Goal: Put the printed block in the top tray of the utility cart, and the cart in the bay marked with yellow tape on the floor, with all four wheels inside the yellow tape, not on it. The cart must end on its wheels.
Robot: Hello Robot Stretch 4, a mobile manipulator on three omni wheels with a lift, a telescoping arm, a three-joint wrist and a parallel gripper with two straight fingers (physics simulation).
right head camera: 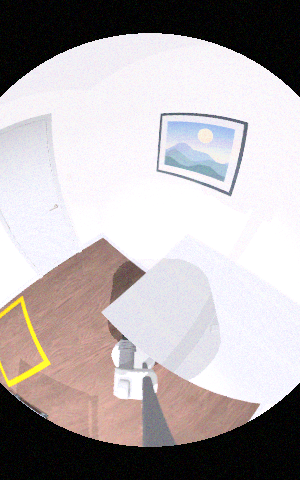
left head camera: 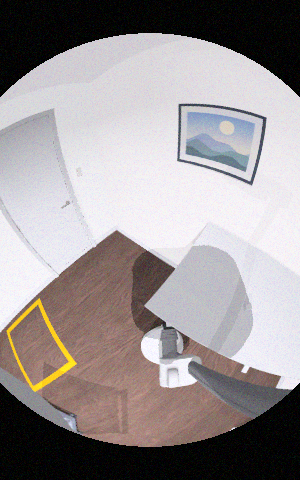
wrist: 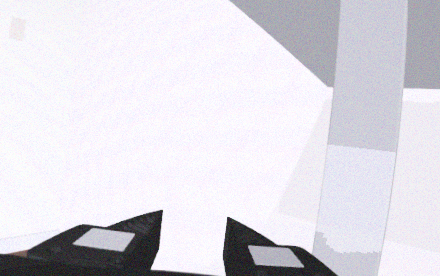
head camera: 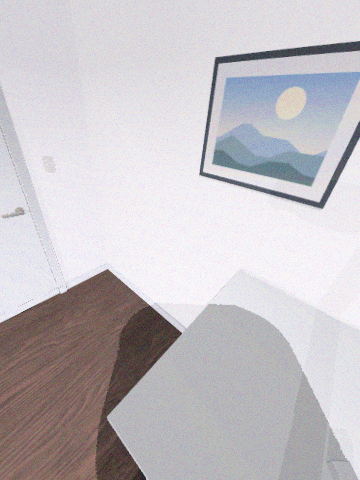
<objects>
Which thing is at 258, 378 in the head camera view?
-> A white table.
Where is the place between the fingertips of my gripper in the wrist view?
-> At 193, 232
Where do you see a framed picture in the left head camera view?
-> At 229, 140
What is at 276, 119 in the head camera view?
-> A framed picture.
</objects>
